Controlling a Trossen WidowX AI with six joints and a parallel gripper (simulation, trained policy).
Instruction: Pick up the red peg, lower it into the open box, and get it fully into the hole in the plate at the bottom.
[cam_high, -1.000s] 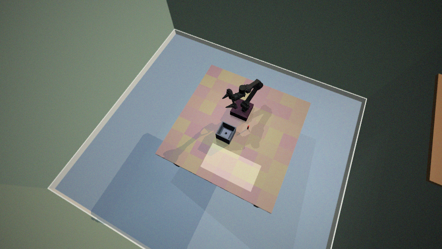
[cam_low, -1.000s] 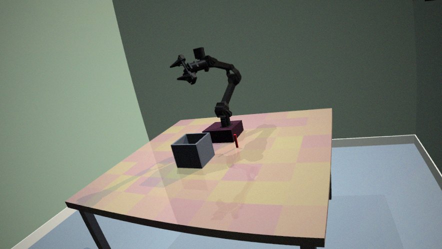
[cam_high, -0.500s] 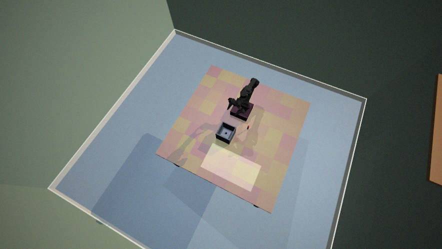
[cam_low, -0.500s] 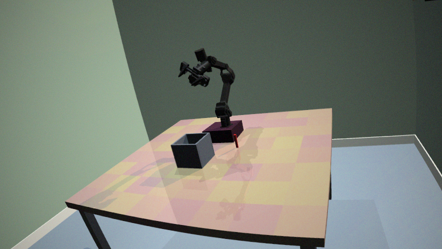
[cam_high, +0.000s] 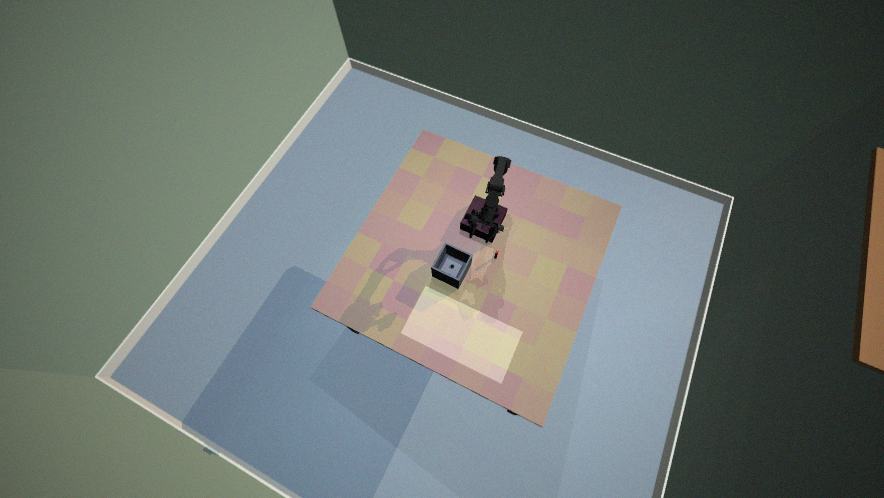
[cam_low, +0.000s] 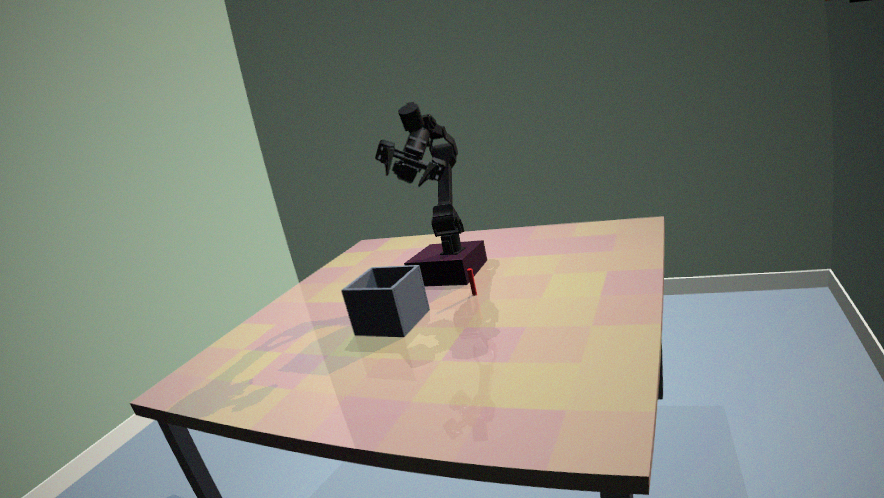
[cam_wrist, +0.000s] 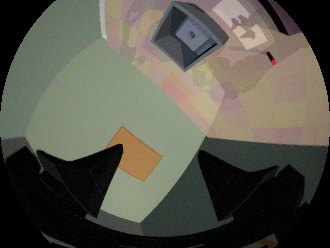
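Now: gripper tip 34 cm above the red peg, 12 cm past it and 7 cm to the right of it. The rest, counted from my gripper tip: plate 34 cm below, 10 cm to the right, 7 cm ahead.
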